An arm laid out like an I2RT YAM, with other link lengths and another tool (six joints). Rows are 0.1 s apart.
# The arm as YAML. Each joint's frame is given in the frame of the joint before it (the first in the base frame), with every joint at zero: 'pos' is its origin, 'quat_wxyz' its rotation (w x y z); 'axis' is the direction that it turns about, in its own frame. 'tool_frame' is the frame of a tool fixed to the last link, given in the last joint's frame.
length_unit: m
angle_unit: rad
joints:
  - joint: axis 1
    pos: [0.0, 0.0, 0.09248]
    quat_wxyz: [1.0, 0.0, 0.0, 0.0]
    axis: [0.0, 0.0, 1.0]
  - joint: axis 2
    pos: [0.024, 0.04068, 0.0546]
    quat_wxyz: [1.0, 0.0, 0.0, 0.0]
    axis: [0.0, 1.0, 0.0]
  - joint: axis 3
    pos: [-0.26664, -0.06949, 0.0]
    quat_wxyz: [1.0, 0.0, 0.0, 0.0]
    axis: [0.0, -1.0, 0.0]
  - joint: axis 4
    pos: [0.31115, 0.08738, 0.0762]
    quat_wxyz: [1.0, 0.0, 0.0, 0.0]
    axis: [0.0, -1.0, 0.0]
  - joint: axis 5
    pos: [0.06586, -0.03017, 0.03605]
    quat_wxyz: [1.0, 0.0, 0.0, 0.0]
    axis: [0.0, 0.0, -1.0]
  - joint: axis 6
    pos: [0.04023, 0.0, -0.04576]
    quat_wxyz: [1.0, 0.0, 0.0, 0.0]
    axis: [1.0, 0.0, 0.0]
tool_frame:
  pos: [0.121, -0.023, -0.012]
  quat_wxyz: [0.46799, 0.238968, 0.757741, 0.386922]
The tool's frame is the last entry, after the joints.
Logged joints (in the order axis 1, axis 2, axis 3, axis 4, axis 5, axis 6), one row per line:
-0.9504 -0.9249 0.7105 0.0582 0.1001 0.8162
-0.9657 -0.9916 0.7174 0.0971 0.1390 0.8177
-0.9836 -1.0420 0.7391 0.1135 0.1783 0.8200
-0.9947 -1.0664 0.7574 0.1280 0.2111 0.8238
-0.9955 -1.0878 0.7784 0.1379 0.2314 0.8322
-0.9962 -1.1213 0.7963 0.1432 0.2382 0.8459
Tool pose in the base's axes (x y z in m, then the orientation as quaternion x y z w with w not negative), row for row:
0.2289 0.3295 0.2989 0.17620 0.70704 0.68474 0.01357
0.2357 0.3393 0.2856 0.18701 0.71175 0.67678 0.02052
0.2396 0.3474 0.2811 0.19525 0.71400 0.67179 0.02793
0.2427 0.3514 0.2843 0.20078 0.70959 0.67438 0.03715
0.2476 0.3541 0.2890 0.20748 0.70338 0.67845 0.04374
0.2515 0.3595 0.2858 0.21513 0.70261 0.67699 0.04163
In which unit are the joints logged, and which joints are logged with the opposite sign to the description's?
The joints are logged in radians. Opposite sign: axis 1, axis 2.
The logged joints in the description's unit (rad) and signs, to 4 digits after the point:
0.9504 0.9249 0.7105 0.0582 0.1001 0.8162
0.9657 0.9916 0.7174 0.0971 0.1390 0.8177
0.9836 1.0420 0.7391 0.1135 0.1783 0.8200
0.9947 1.0664 0.7574 0.1280 0.2111 0.8238
0.9955 1.0878 0.7784 0.1379 0.2314 0.8322
0.9962 1.1213 0.7963 0.1432 0.2382 0.8459

